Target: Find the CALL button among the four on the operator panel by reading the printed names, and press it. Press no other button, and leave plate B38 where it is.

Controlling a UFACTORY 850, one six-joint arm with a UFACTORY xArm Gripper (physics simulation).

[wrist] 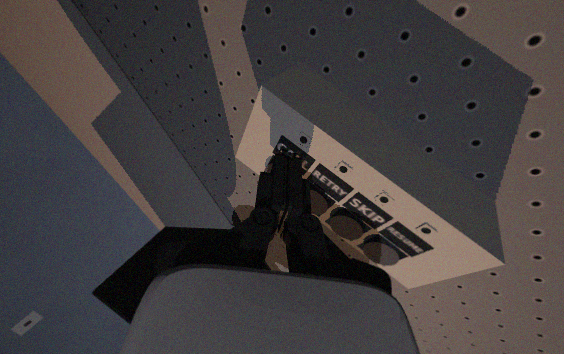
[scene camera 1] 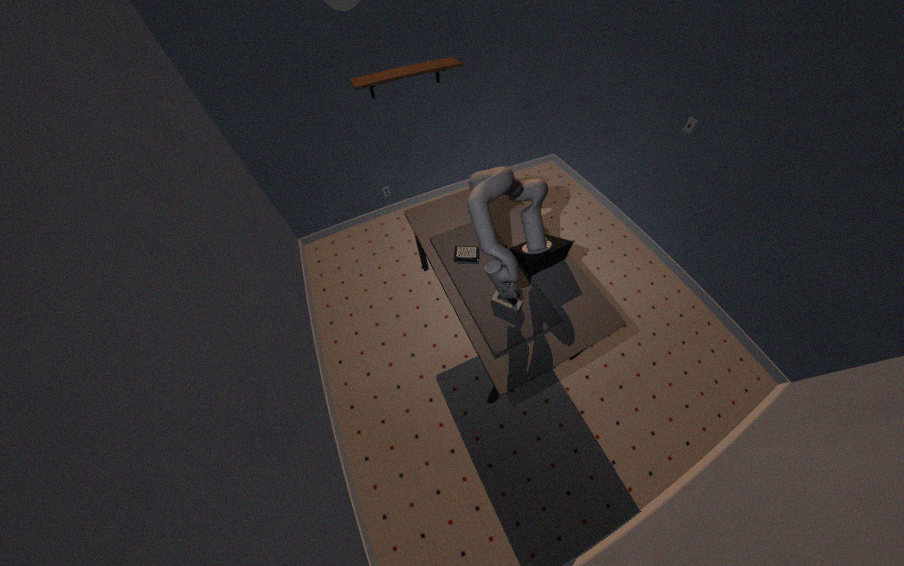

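The operator panel [scene camera 1: 505,312] [wrist: 430,272] is a pale box. In the wrist view its printed names run CALL, RETRY, SKIP, RESUME from upper left to lower right. The CALL label [wrist: 282,145] is partly covered by my gripper [wrist: 283,170] [scene camera 1: 510,301], which is shut and empty. Its fingertips overlap the label's lower edge, and the CALL button is hidden behind the fingers; contact cannot be told. The RETRY button [wrist: 319,201] is partly covered, right of the fingers. The SKIP button [wrist: 346,225] and RESUME button [wrist: 382,251] lie further right. No plate marked B38 is readable.
A small dark block with a pale patterned top [scene camera 1: 466,252] lies on the grey mat [scene camera 1: 477,293]; its print is unreadable. The mat lies on the table [scene camera 1: 426,213]. The arm's black base block [scene camera 1: 550,258] stands behind the panel. A wooden shelf [scene camera 1: 406,72] hangs on the wall.
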